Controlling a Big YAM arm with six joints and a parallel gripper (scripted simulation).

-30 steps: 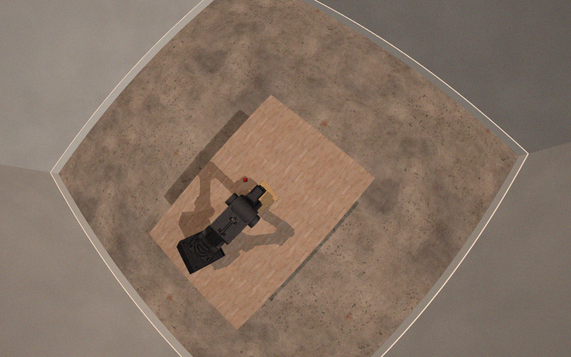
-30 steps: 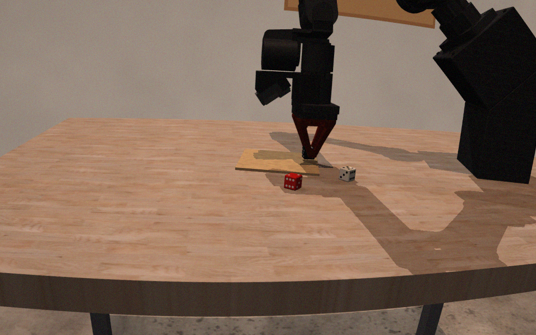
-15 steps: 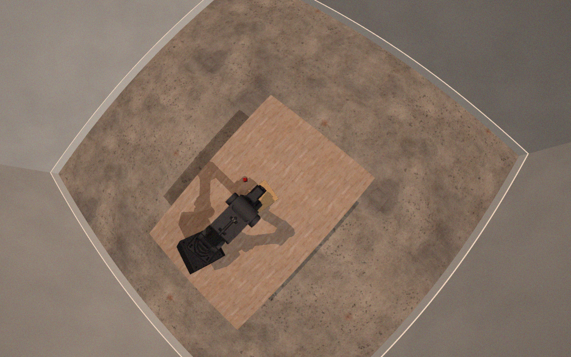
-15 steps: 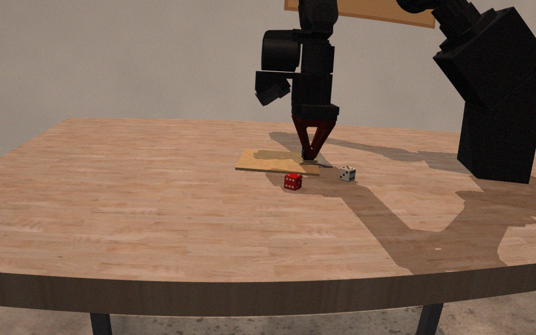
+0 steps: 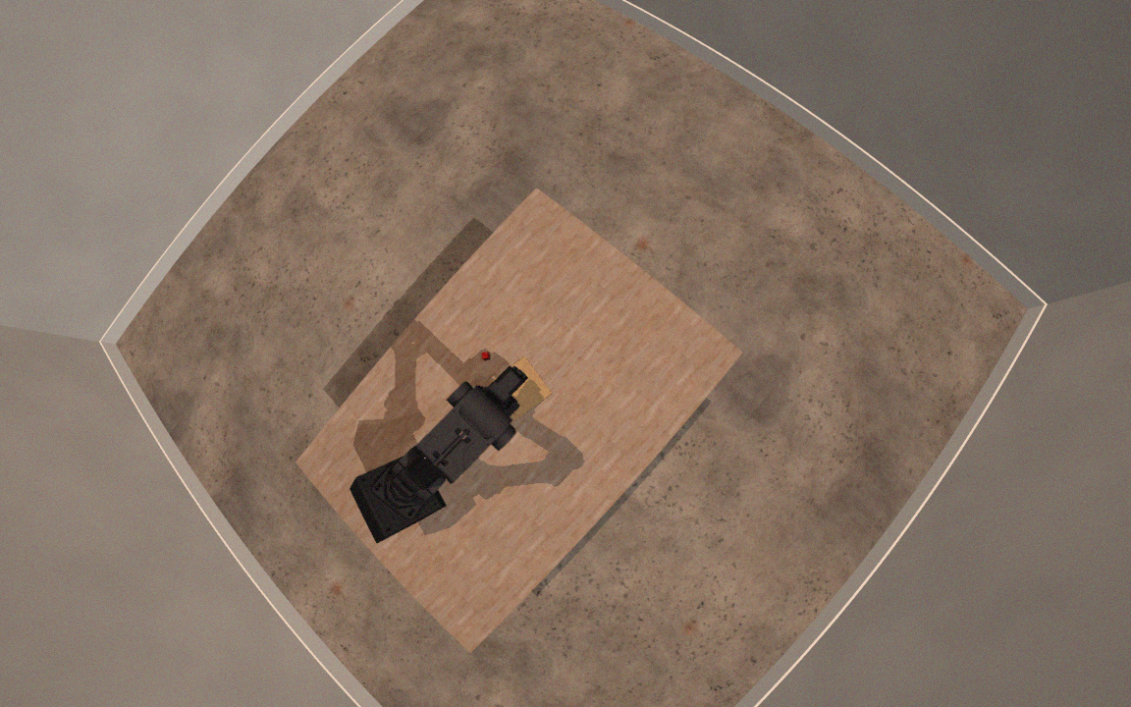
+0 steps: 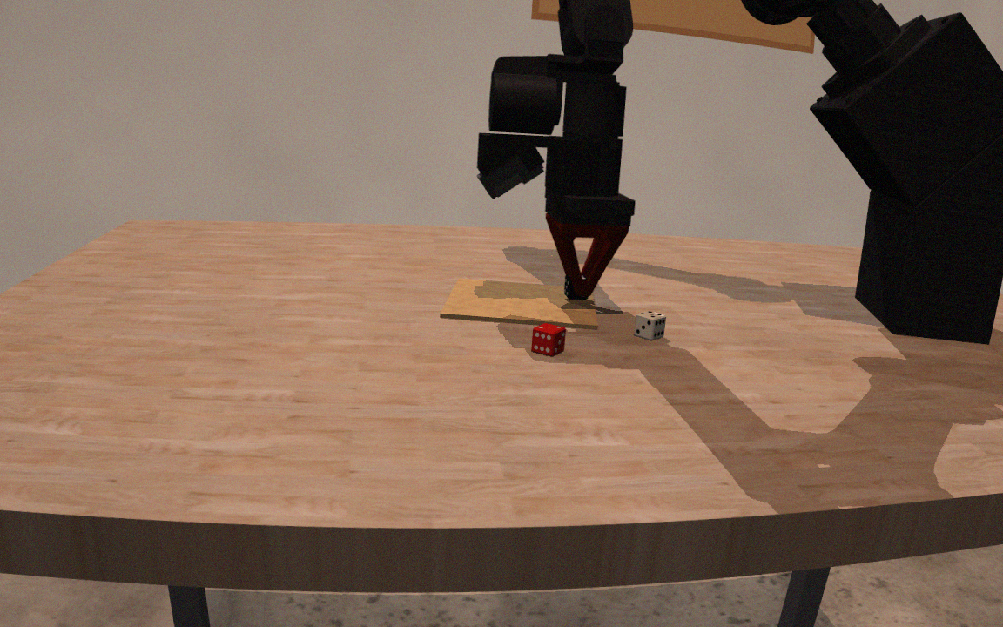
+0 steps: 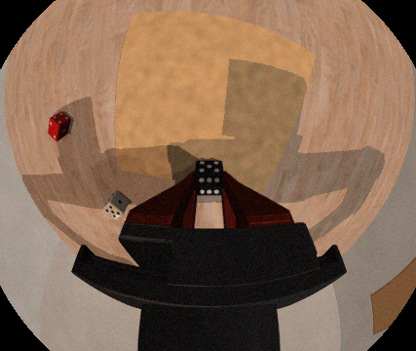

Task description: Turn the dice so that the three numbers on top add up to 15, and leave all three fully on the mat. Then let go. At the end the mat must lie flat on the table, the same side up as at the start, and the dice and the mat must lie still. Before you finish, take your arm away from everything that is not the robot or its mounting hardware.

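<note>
Right now the black die is right at my hand. Round my hand: tan mat (60 mm ahead, 20 mm below, 10 mm to the right); red die (120 mm to the left, 100 mm ahead, 10 mm below); white die (110 mm to the left, 10 mm below, 10 mm behind).
</note>
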